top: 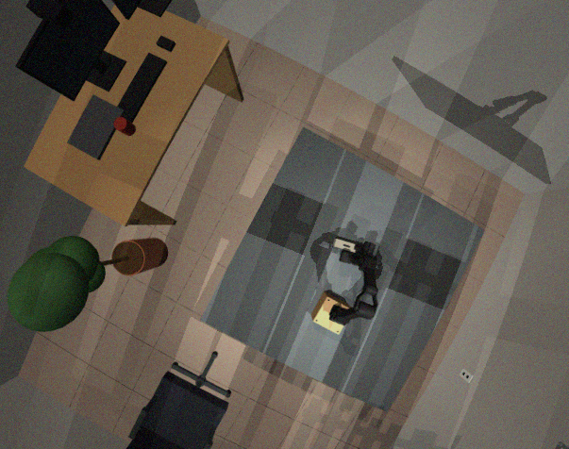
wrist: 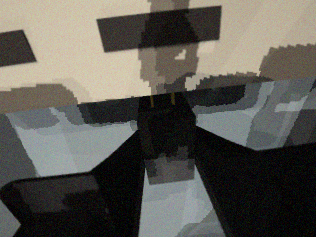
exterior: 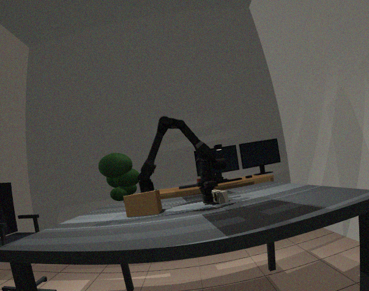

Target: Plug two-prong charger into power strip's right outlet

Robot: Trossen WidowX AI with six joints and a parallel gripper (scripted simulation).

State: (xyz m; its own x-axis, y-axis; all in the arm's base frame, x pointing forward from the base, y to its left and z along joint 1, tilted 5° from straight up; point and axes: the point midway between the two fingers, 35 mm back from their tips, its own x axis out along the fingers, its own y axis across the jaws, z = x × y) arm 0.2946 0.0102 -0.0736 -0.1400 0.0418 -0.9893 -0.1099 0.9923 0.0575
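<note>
Right now the two-prong charger is 20 mm ahead of my gripper tip and 10 mm above it.
</note>
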